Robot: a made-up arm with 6 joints.
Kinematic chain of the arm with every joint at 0, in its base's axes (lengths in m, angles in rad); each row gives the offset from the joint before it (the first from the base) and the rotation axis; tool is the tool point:
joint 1: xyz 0 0 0.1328 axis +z
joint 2: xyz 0 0.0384 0 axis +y
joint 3: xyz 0 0 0.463 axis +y
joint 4: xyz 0 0 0.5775 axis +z
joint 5: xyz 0 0 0 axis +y
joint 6: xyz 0 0 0.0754 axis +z
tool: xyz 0 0 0
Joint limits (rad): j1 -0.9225..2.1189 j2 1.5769..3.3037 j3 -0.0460..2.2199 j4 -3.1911..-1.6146 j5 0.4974..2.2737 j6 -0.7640..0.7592
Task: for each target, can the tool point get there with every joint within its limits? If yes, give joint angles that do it. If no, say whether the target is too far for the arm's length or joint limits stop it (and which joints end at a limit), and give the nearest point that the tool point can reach.
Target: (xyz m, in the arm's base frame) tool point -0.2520 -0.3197 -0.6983
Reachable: yes | joints 0.8915 2.9653 1.1730 -2.4288 1.0688 -0.1646
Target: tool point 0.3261 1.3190 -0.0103
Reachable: no: too far | nearest point 0.2646 1.0702 0.0167 | short by 0.258 m
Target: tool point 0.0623 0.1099 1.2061
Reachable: no: joint limits stop it (at a limit: joint 1, joint 2, joint 3, joint 4, joint 5) | nearest point -0.3115 0.4153 0.1416 | short by 1.169 m
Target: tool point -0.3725 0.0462 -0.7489
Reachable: yes | joints -0.0363 3.0215 1.0348 -3.0623 1.2997 0.0445
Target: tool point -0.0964 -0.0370 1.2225
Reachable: no: joint limits stop it (at a limit: joint 2, joint 3, joint 4, joint 5) | nearest point -0.4847 -0.1860 0.1416 | short by 1.158 m
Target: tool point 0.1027 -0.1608 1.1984
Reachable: no: joint limits stop it (at a limit: joint 1, joint 2, joint 3, joint 4, joint 5) | nearest point 0.2684 -0.4444 0.1416 | short by 1.107 m
